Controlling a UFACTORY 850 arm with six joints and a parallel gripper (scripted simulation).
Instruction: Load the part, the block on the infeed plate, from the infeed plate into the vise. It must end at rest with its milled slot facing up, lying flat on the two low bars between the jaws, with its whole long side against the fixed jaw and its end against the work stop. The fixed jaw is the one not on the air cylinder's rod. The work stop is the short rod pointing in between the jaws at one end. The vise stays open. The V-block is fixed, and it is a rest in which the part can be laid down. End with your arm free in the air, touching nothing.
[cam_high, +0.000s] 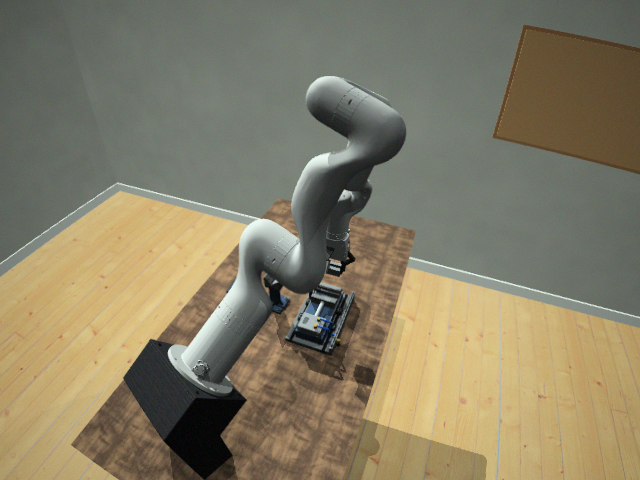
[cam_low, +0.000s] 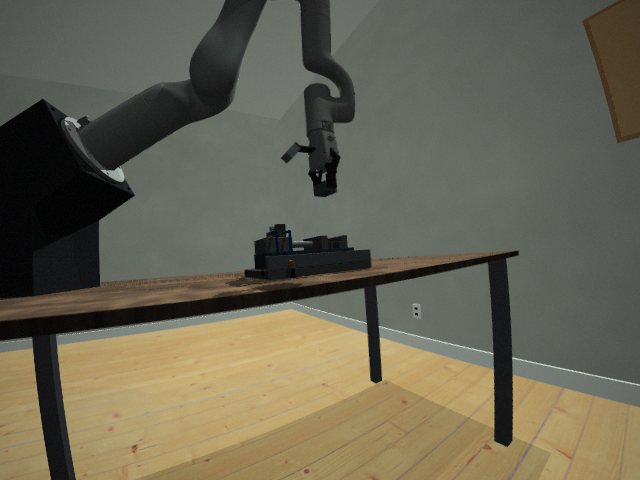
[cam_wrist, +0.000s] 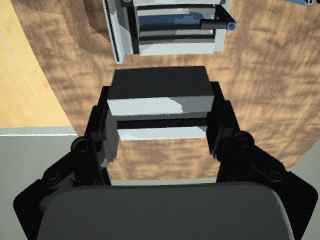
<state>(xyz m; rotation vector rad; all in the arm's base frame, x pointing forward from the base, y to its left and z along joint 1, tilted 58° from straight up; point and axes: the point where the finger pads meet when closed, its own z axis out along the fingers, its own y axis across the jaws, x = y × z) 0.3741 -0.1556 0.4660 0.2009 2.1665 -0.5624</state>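
My hand is 2 cm past the moving jaw, 4 cm to the right of it and 17 cm above it. From my hand the other things lie so: cylinder rod: 6 cm behind, 6 cm to the left, 17 cm below; then work stop: 4 cm ahead, 6 cm to the left, 16 cm below; then part: 1 cm below.
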